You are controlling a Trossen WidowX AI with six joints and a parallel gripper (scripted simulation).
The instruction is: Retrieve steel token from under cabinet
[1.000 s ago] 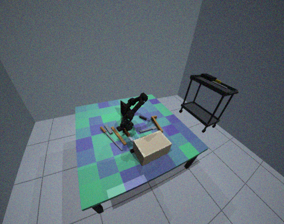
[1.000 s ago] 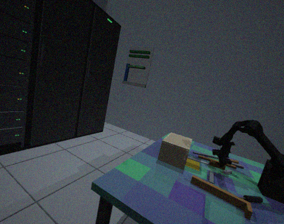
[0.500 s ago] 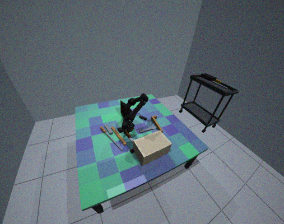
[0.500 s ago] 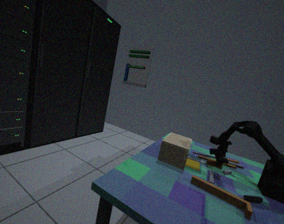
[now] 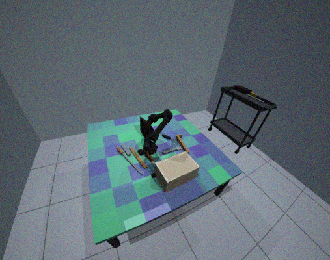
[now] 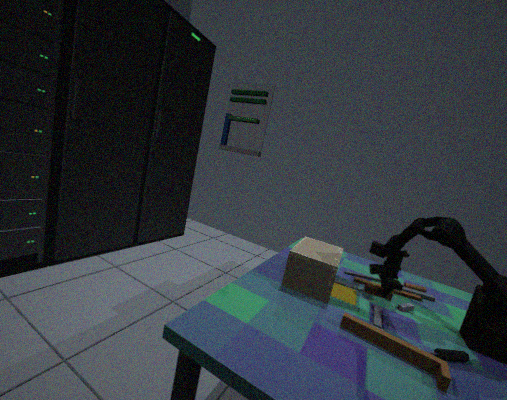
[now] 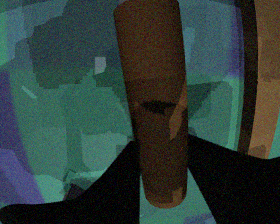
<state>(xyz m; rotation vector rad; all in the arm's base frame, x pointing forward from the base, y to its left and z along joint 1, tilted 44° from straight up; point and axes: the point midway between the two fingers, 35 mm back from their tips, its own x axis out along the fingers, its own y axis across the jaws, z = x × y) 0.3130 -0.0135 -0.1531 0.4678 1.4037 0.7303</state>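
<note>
Right now the short grey piece is 9 cm behind my gripper tip and 5 cm to the left of it. From my gripper tip the other things lie so: yellow marked patch (16 cm ahead, 12 cm to the left, 1 cm below); then flat grey bar (17 cm to the right, 15 cm behind); then wooden stick (10 cm to the right, 2 cm behind).
</note>
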